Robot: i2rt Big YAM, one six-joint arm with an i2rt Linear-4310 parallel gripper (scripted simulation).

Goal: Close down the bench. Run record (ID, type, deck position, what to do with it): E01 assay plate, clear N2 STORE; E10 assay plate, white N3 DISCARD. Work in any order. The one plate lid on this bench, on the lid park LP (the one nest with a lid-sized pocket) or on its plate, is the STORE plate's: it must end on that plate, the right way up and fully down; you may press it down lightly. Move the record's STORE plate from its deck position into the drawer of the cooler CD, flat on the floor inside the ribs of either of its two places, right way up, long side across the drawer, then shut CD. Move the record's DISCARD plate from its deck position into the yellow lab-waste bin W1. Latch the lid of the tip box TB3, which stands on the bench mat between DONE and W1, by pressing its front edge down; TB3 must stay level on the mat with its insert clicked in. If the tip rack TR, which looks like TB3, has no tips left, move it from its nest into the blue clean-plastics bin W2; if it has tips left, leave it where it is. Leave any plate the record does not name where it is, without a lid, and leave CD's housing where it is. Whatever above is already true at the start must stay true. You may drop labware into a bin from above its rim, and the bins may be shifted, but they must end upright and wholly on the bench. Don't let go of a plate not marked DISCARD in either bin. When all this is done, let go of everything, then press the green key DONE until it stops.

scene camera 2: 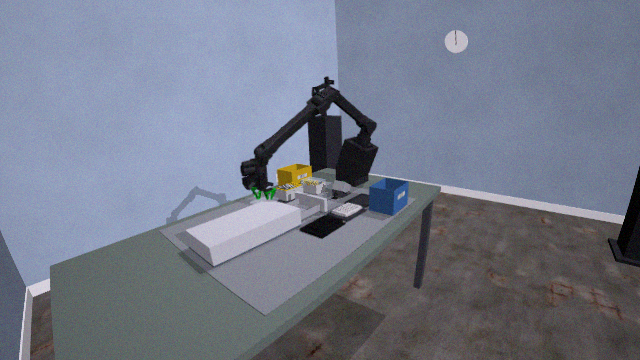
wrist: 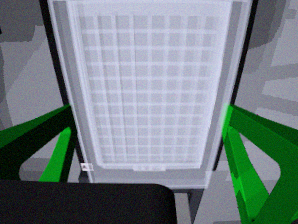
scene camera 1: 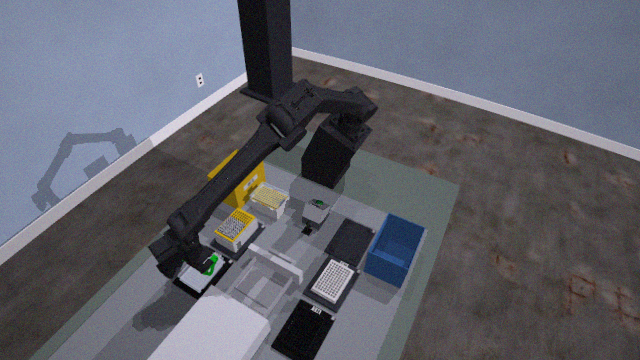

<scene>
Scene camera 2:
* blue bin W2: 388,196
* white cooler CD: 217,241
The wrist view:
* my gripper: 149,111
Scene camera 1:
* blue bin W2: 397,240
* white assay plate: 330,275
</scene>
